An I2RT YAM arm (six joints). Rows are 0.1 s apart.
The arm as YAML. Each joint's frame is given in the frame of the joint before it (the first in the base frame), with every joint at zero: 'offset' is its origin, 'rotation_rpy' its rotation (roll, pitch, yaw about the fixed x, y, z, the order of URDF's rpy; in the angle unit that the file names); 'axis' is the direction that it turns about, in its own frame. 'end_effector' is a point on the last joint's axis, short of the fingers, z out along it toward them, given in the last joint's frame.
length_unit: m
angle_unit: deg
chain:
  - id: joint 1
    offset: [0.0, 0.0, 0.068]
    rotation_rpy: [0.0, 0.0, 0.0]
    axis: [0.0, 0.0, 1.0]
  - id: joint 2
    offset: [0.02, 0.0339, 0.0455]
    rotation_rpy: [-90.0, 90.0, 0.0]
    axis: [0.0, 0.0, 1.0]
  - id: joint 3
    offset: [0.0, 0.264, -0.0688]
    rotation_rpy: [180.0, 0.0, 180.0]
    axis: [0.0, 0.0, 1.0]
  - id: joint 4
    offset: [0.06, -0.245, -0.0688]
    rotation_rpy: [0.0, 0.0, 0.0]
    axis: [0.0, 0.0, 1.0]
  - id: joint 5
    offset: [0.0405, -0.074, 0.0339]
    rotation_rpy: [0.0, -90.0, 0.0]
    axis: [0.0, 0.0, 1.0]
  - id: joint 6
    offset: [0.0, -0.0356, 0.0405]
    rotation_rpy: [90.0, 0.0, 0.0]
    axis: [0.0, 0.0, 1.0]
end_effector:
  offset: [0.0, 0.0, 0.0]
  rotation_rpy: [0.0, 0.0, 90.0]
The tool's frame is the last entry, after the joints.
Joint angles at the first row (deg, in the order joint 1, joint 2, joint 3, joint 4, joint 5, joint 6):
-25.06 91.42 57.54 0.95 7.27 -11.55
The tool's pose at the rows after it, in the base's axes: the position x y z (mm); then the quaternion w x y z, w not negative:
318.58 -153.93 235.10 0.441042 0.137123 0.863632 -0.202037
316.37 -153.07 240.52 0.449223 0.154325 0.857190 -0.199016
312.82 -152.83 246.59 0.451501 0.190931 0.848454 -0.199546
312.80 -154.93 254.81 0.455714 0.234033 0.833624 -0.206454
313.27 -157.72 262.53 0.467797 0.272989 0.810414 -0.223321
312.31 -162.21 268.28 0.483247 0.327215 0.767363 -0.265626
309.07 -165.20 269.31 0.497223 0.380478 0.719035 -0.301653
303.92 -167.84 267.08 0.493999 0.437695 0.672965 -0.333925
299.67 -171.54 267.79 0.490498 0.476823 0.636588 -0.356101
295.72 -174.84 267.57 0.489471 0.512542 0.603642 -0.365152
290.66 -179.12 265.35 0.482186 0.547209 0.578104 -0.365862
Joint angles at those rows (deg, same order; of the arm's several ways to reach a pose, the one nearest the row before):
-25.06 90.76 57.54 0.97 7.27 -11.03
-25.04 89.78 57.54 0.78 7.75 -8.97
-25.04 88.66 57.82 -0.51 9.85 -5.21
-25.04 88.36 59.22 -1.69 12.97 -1.06
-25.04 88.18 60.05 -0.78 16.86 2.20
-25.04 88.14 59.86 2.77 24.56 5.52
-25.04 88.01 58.54 7.03 32.03 8.99
-25.15 88.01 57.63 8.30 39.79 13.54
-25.60 88.01 57.58 8.38 45.04 16.84
-26.13 88.01 57.60 7.77 48.66 20.99
-27.00 88.03 57.89 5.08 50.87 26.17

